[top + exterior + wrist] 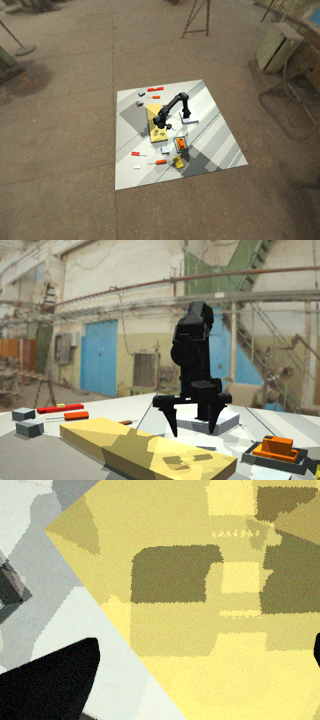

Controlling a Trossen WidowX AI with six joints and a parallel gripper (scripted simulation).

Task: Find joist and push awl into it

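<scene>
My gripper tip is 400 mm to the left of the awl, 110 mm past it and 80 mm above it. Round my gripper tip: yellow block (340 mm to the left, 130 mm behind, 70 mm below); orange stud finder (180 mm behind, 140 mm to the left, 40 mm below); grey tray (180 mm behind, 160 mm to the left, 80 mm below).
</scene>
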